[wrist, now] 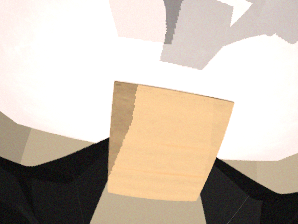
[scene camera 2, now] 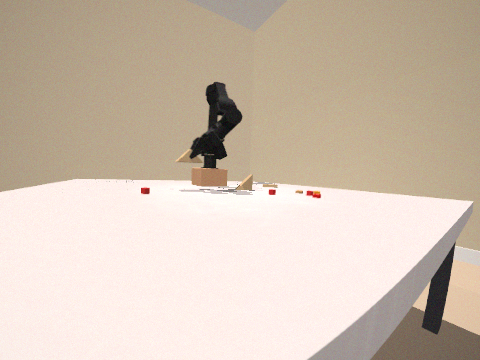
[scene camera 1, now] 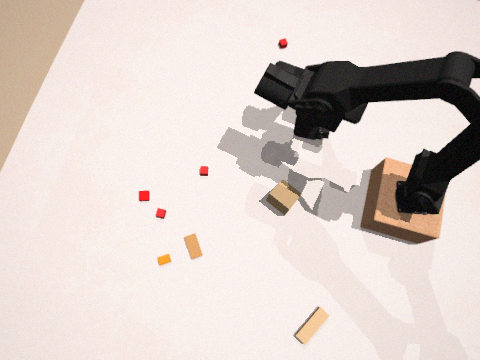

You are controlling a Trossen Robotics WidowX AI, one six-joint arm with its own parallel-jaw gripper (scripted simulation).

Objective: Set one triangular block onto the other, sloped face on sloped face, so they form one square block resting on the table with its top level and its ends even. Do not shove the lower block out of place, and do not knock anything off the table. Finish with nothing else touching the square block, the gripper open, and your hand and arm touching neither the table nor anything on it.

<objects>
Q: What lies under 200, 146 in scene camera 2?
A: My gripper.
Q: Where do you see a triangular block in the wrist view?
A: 163, 142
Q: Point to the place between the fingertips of my gripper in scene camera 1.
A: At 319, 83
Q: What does my gripper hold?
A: A triangular block.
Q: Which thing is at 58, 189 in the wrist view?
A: My gripper.
</objects>
